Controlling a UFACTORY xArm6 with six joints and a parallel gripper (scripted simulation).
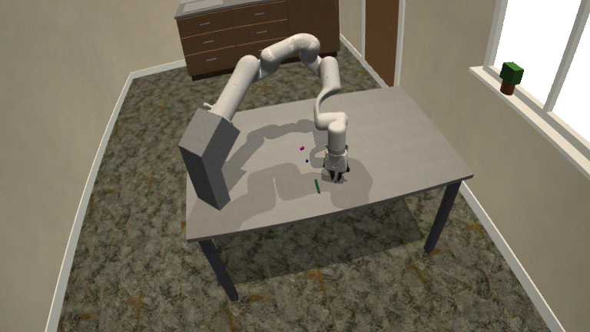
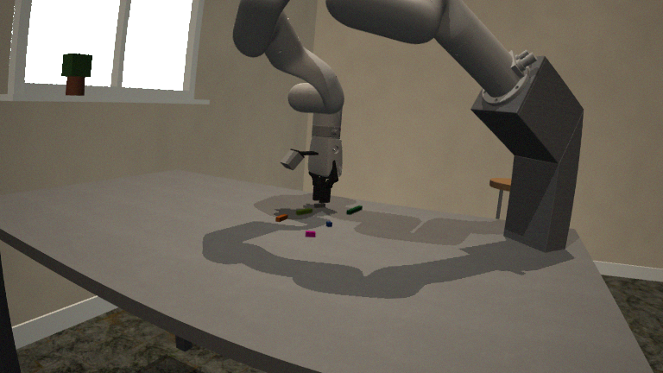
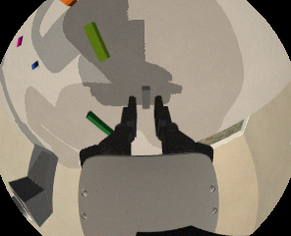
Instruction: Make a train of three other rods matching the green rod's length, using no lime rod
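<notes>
Right now the grey rod is 30 mm below my hand. Round my hand: lime rod 90 mm to the left, 40 mm behind, 30 mm below; then orange rod 180 mm to the left, 60 mm behind, 30 mm below; then green rod 80 mm behind, 50 mm to the right, 30 mm below.
</notes>
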